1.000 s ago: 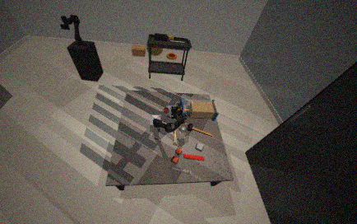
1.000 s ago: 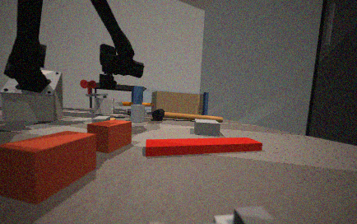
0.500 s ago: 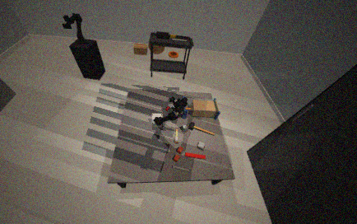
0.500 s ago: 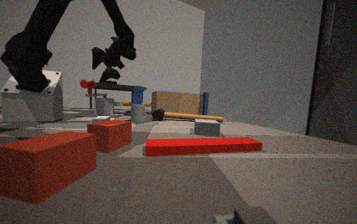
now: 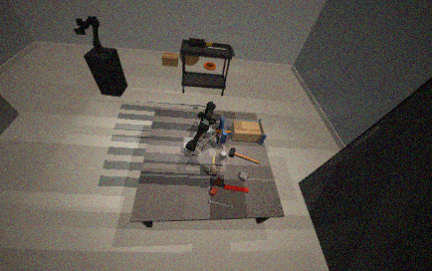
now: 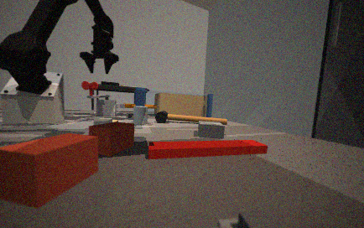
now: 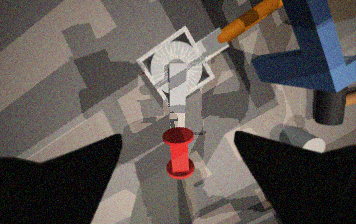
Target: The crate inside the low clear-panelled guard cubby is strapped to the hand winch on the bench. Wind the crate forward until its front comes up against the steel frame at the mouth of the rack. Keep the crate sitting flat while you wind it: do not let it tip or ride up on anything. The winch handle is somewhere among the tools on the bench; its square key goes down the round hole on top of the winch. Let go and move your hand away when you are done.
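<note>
Right now my gripper tip is 11 cm above the winch handle and 1 cm to the left of it. Also, from my gripper tip: red knob: 9 cm below, 5 cm to the right, 2 cm behind; grey winch: 19 cm below, 4 cm to the left, 1 cm ahead; blue frame: 18 cm ahead, 12 cm below, 6 cm to the left.
</note>
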